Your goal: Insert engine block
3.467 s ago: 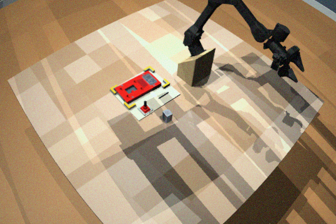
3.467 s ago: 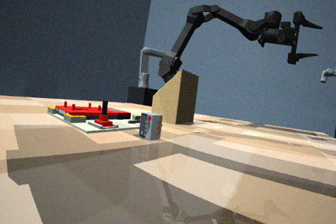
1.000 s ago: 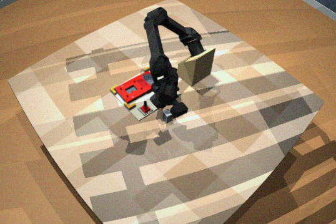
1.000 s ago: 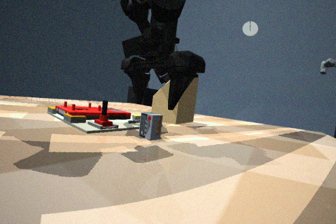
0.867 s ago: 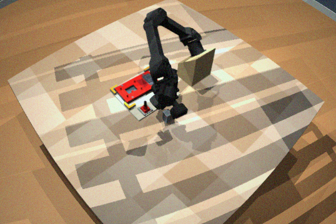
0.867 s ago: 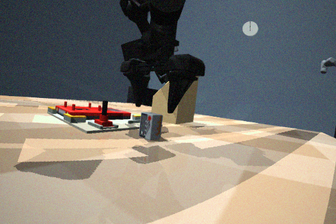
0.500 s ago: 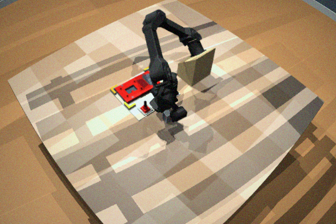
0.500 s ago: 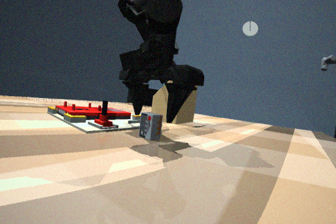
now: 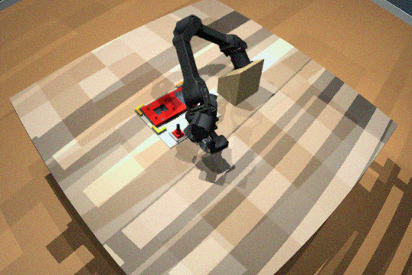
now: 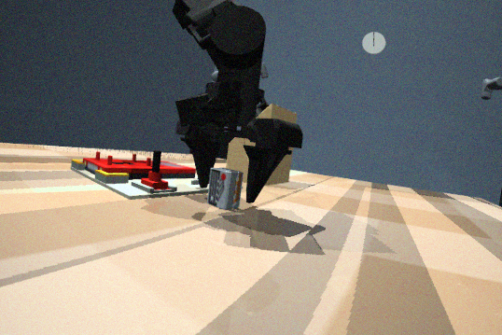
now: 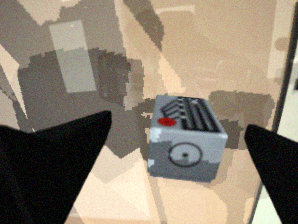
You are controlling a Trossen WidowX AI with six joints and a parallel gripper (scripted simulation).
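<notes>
Right now my gripper tip is 1 cm to the left of the engine block and 1 cm below it. From my gripper tip the other things lie so: pale baseplate 20 cm to the right, 2 cm behind.
</notes>
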